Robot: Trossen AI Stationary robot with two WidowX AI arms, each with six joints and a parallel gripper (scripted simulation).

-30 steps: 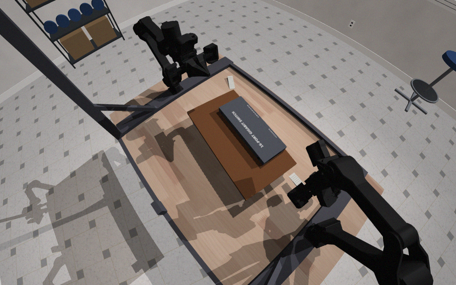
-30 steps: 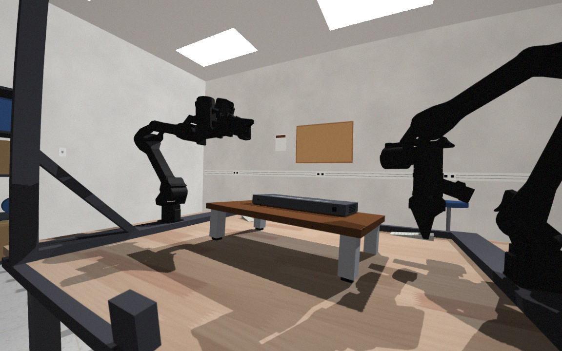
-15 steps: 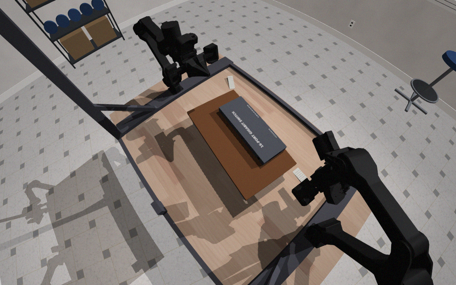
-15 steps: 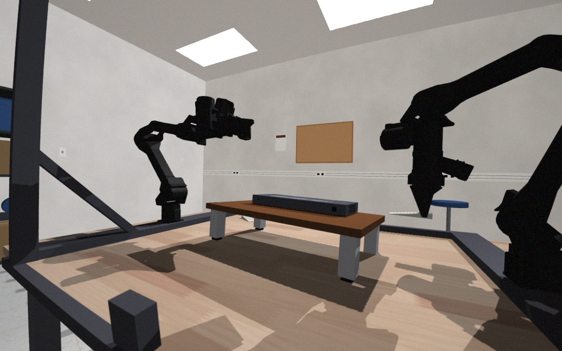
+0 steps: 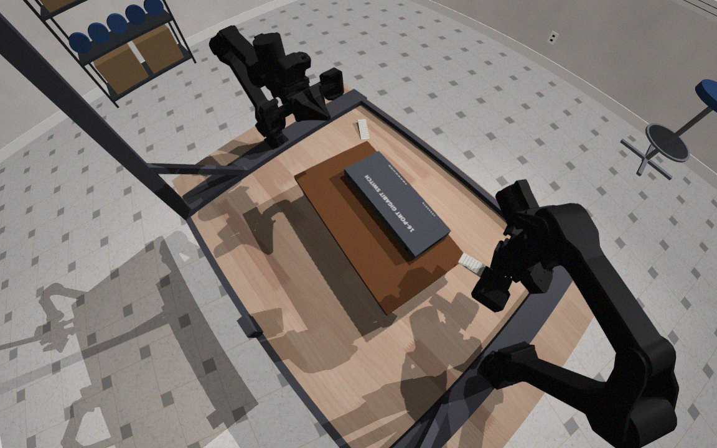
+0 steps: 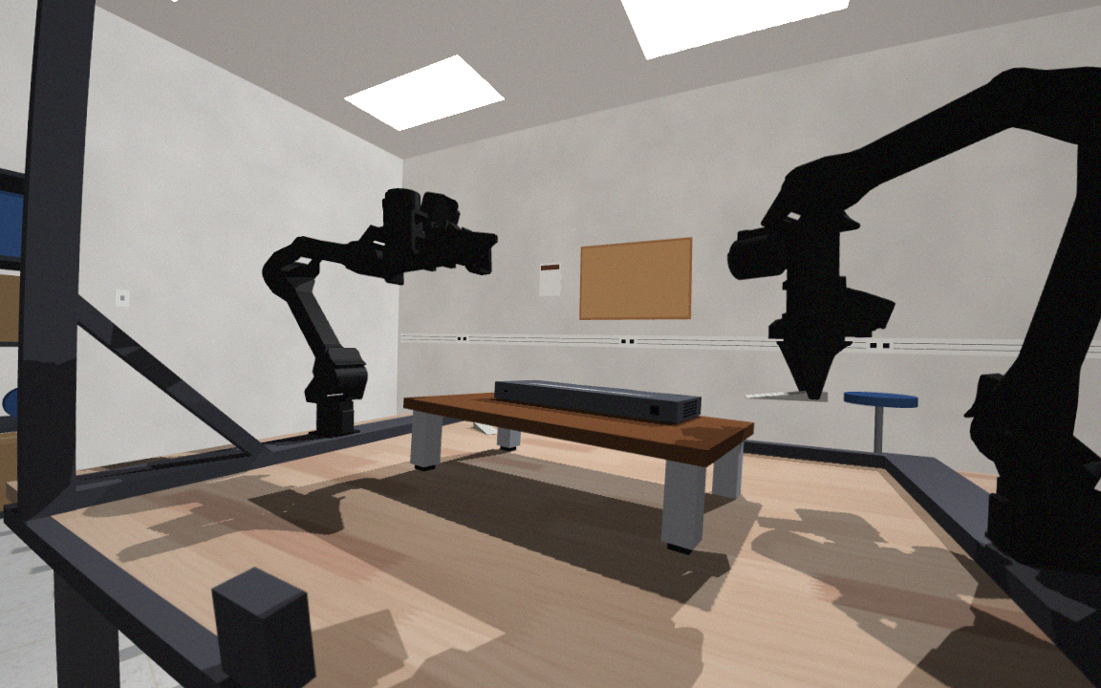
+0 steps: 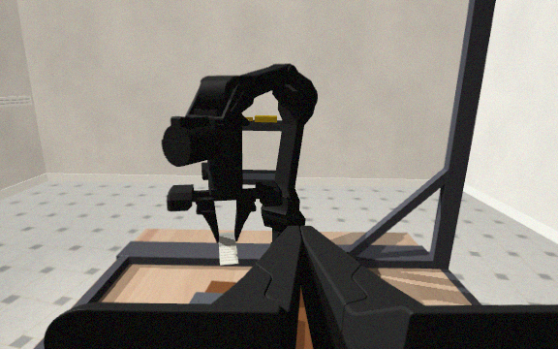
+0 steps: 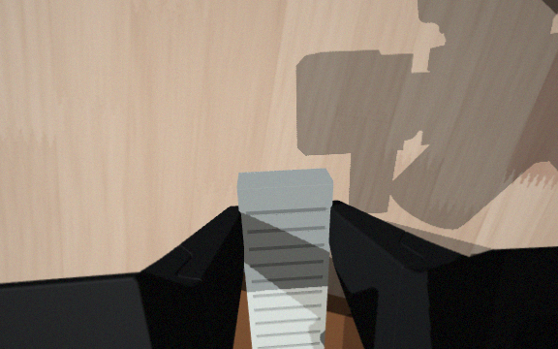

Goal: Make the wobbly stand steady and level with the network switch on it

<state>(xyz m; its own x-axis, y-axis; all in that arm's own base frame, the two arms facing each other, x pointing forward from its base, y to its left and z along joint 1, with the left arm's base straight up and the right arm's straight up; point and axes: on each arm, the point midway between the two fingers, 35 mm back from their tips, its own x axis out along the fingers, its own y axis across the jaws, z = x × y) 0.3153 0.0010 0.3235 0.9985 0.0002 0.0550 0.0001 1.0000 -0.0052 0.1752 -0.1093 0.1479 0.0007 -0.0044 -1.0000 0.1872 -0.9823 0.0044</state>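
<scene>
The dark grey network switch lies 20 mm behind my right hand, 280 mm to the left of it and 50 mm below it. The rest, counted from my right hand: dark frame rail 260 mm ahead, 290 mm to the left, 160 mm below; brown stand 80 mm behind, 290 mm to the left, 120 mm below.
</scene>
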